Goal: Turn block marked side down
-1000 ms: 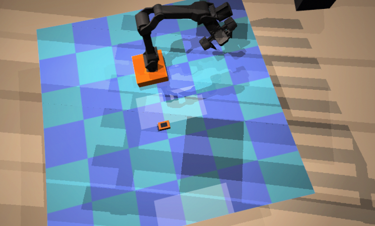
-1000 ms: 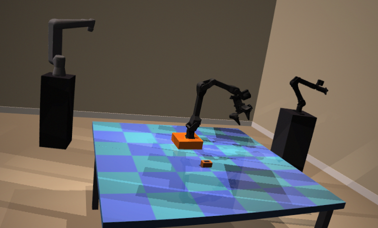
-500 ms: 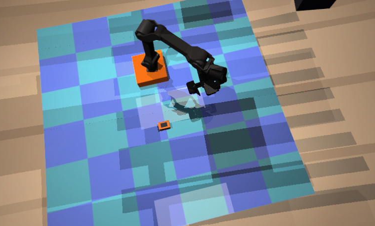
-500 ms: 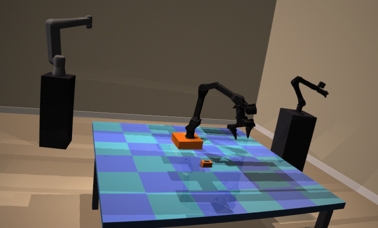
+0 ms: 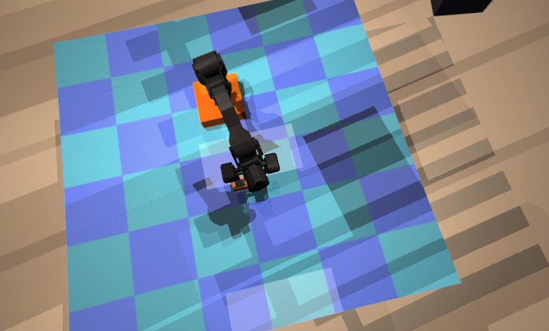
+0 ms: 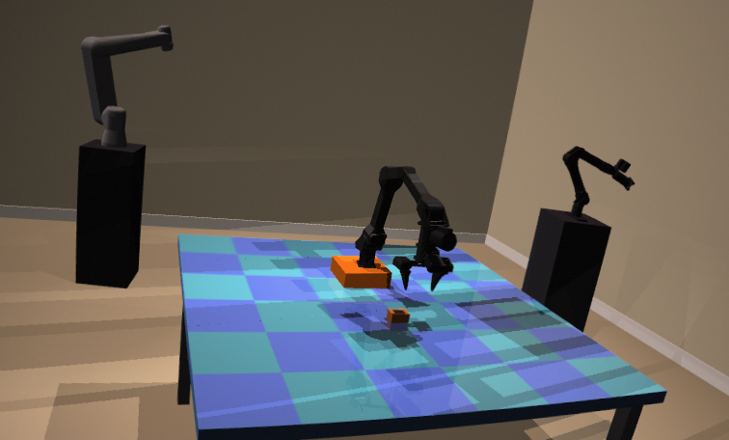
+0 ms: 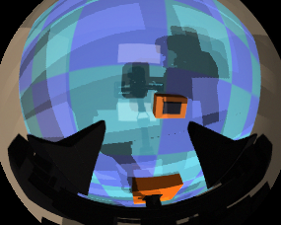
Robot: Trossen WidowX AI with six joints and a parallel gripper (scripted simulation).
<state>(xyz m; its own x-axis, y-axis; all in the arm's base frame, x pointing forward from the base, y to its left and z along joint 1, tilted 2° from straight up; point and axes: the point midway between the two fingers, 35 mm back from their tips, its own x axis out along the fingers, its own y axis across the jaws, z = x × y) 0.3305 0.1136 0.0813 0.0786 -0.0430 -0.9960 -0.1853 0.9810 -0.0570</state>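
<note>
Now: the block 80 mm below my gripper tip and 50 mm to the right of it.
</note>
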